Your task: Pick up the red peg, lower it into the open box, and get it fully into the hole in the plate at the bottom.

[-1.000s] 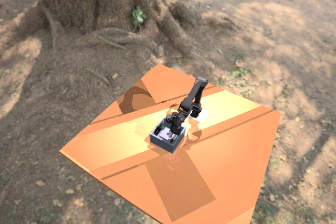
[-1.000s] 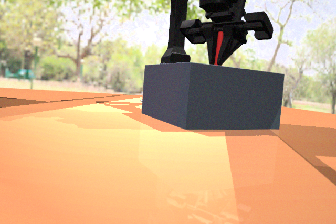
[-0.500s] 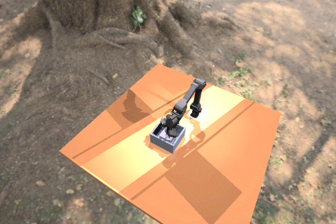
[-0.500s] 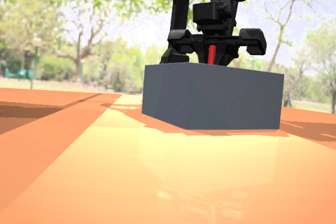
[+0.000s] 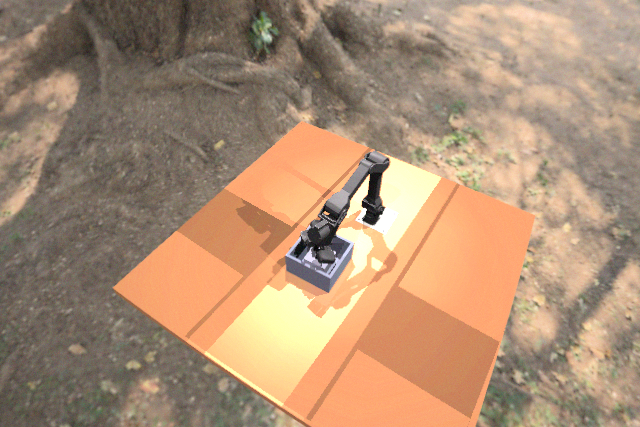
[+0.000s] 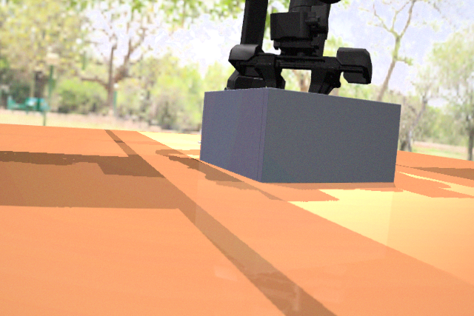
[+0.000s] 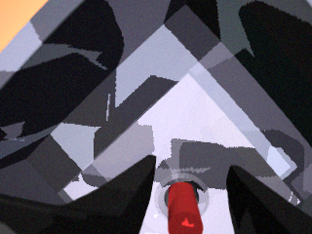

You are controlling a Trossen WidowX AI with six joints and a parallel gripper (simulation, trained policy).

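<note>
The red peg is 1 cm to the left of my gripper tip, 1 cm below it and 1 cm behind it. Round my gripper tip: plate: 2 cm below, 1 cm to the left, 1 cm behind; then grey box: 3 cm below, 1 cm to the left, 1 cm behind.
</note>
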